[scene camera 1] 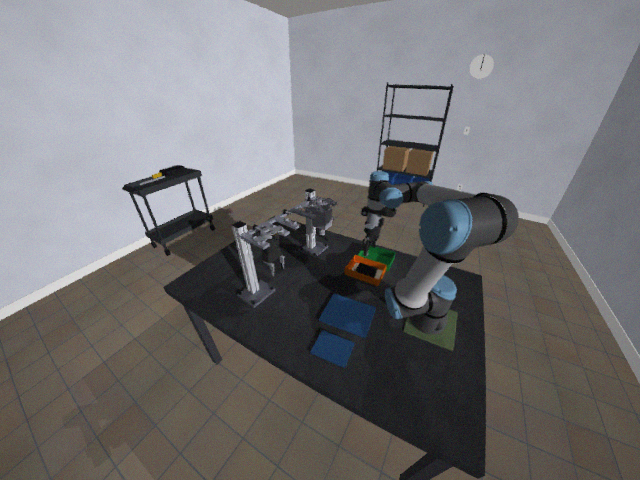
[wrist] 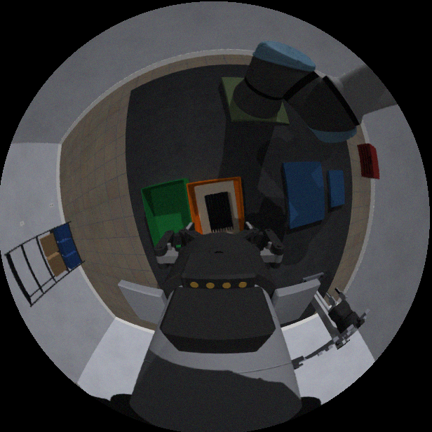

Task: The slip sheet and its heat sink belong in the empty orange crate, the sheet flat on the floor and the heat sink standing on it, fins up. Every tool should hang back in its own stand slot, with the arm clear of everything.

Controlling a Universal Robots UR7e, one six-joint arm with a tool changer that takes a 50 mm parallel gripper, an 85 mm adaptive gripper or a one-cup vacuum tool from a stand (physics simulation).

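Where they show: arm's base, link origin: (scene camera 1: 427,319).
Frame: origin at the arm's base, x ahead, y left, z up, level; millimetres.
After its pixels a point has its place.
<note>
My gripper (scene camera 1: 367,249) (wrist: 219,228) is open, its fingertips wide apart with nothing between them. It is on the arm, above the crates. The orange crate (scene camera 1: 363,279) @[z -1, x 346, y -56 mm] (wrist: 215,181) holds the pale slip sheet (scene camera 1: 378,273) @[z -7, x 306, y -152 mm] (wrist: 201,200), which looks flat on its floor. The black heat sink (scene camera 1: 366,269) @[z 23, x 360, y -110 mm] (wrist: 218,207) stands on the sheet, fins up. The near edge of the crate is hidden behind the gripper in the wrist view. A two-fingered tool (scene camera 1: 272,258) @[z 236, x 597, y 300 mm] hangs at the front part of the stand, and a grey tool (scene camera 1: 323,217) @[z 279, x 598, y -47 mm] hangs at the back part.
A green crate (scene camera 1: 386,256) @[z -8, x 334, y -321 mm] (wrist: 166,202) stands beside the orange one. The tool stand's front post (scene camera 1: 247,260) @[z 198, x 713, y 346 mm] rises at the table's left. A large blue panel (scene camera 1: 347,314) @[z -2, x 295, y 182 mm] (wrist: 304,194) and a small blue panel (scene camera 1: 333,348) @[z -2, x 252, y 350 mm] (wrist: 337,188) lie on the table near the arm's base.
</note>
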